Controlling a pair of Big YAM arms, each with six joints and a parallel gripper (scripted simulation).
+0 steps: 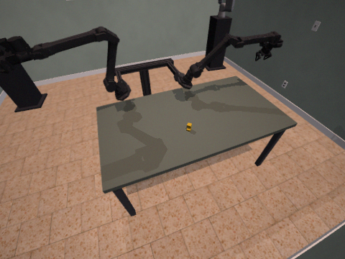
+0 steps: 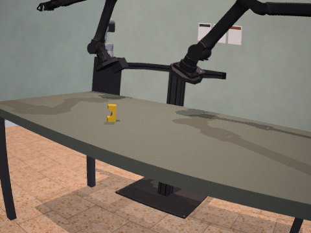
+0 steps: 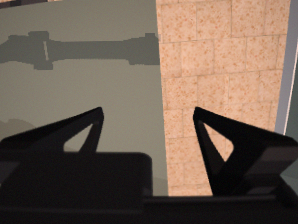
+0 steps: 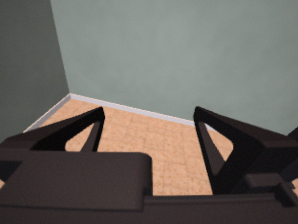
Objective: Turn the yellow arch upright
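The yellow arch lies 41 cm ahead of my left hand, 86 cm to the right of it and 31 cm below it.
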